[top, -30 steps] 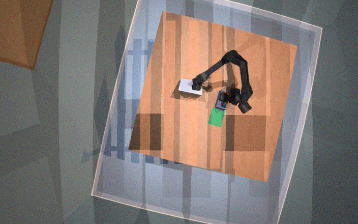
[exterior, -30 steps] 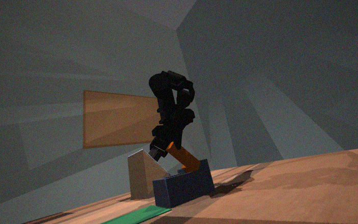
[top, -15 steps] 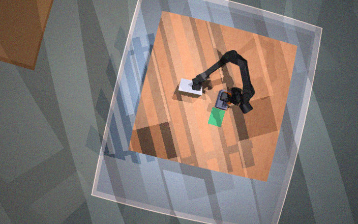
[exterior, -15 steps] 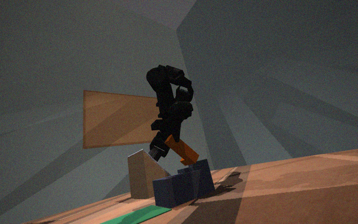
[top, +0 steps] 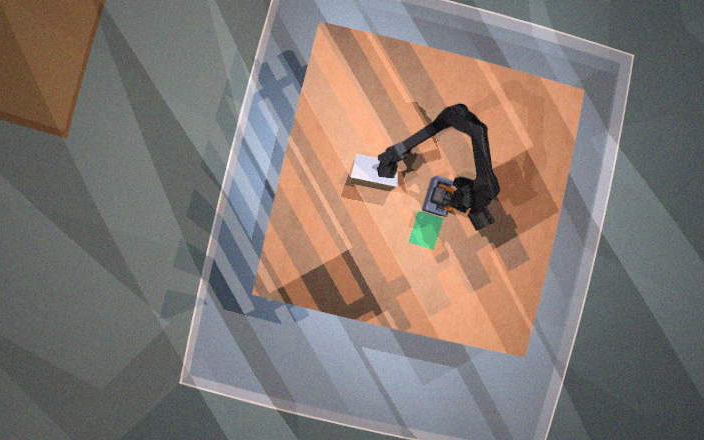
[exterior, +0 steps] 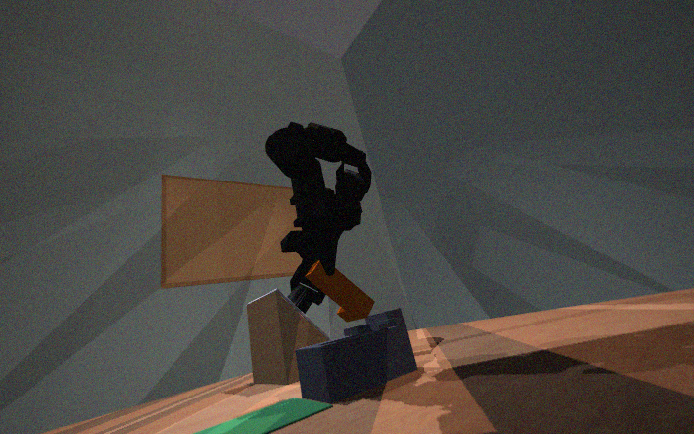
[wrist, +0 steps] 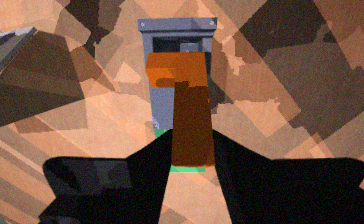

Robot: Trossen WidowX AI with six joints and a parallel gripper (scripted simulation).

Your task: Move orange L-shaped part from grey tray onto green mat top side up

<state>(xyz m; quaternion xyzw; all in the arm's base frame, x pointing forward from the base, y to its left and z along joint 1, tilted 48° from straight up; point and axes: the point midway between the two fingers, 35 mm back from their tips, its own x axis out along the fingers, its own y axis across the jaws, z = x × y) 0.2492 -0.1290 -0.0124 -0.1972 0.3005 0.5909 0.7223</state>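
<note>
Now: the green mat 17 cm below my gripper tip, 12 cm to the right of it and 4 cm behind it. From my gripper tip the other things lie so: orange L-shaped part: 3 cm to the left, 3 cm below, 1 cm behind.
</note>
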